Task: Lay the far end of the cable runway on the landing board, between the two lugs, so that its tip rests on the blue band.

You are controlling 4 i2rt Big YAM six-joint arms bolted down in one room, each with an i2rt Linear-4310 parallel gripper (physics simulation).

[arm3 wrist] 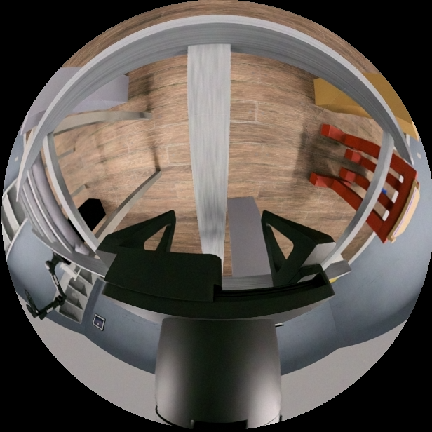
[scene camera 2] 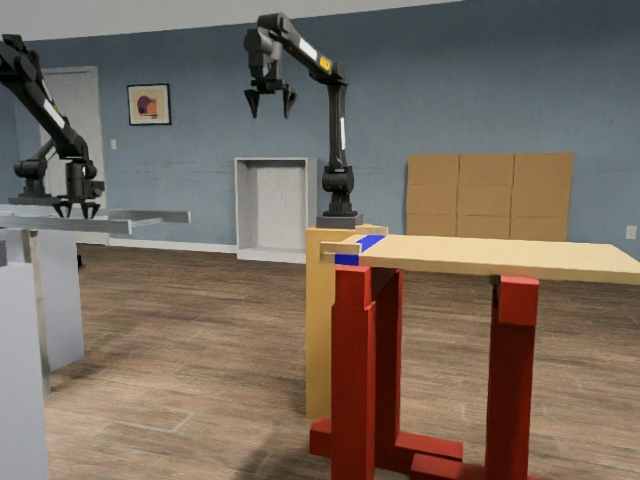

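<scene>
The cable runway point(arm3 wrist: 210, 125) point(scene camera 2: 103, 225) is a grey ladder of rails and rungs. In scene camera 2 its end hangs left of the landing board point(scene camera 2: 491, 253), apart from it. The board has a blue band point(scene camera 2: 372, 241) between a near lug point(scene camera 2: 339, 249) and a far lug point(scene camera 2: 376, 229). Arm3's gripper point(arm3 wrist: 219, 214) is open, with a rung and the near rail showing between its fingers; contact cannot be told. In scene camera 2 the left arm's gripper point(scene camera 2: 77, 212) is open at the rails. The middle arm's open gripper point(scene camera 2: 270, 112) is raised high, away from the runway.
A red trestle point(arm3 wrist: 362, 146) point(scene camera 2: 353, 361) carries the board. A yellow pedestal point(arm3 wrist: 345, 97) point(scene camera 2: 317, 320) stands behind it. Pale pedestals point(arm3 wrist: 102, 90) point(scene camera 2: 62, 310) and a thin post point(scene camera 2: 40, 310) stand left. Another arm point(arm3 wrist: 57, 285) shows at the wrist view's lower left.
</scene>
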